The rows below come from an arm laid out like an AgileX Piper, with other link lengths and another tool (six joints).
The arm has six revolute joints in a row. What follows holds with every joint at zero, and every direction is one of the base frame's.
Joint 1 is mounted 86.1 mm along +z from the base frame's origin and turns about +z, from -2.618 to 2.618 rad.
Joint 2 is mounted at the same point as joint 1 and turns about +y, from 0 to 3.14 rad.
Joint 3 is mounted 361.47 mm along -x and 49.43 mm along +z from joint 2 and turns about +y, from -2.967 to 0 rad.
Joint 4 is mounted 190.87 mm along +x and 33.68 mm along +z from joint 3 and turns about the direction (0.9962, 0, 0.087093), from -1.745 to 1.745 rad.
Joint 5 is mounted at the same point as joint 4 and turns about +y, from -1.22 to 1.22 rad.
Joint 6 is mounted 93.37 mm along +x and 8.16 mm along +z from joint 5 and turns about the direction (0.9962, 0, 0.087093), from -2.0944 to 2.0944 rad.
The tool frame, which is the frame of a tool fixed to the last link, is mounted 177.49 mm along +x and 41 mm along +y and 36.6 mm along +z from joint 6; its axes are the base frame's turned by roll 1.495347, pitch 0.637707 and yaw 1.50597 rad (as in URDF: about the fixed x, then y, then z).
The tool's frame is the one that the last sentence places.
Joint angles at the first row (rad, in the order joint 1, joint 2, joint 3, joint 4, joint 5, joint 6):
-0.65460 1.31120 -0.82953 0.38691 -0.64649 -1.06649
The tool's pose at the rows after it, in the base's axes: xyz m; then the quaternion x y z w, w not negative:
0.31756 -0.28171 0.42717 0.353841 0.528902 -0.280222 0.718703
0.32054 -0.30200 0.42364 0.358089 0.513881 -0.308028 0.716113
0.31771 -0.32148 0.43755 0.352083 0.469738 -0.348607 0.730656
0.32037 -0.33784 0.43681 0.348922 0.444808 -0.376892 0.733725
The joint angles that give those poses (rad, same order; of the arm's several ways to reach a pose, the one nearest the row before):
-0.65464 1.34815 -0.82955 0.43276 -0.68404 -1.11788
-0.65461 1.40855 -0.82956 0.46025 -0.78231 -1.14835
-0.65462 1.47633 -0.82953 0.46663 -0.96142 -1.15665
-0.65460 1.54810 -0.82955 0.47336 -1.09283 -1.15896

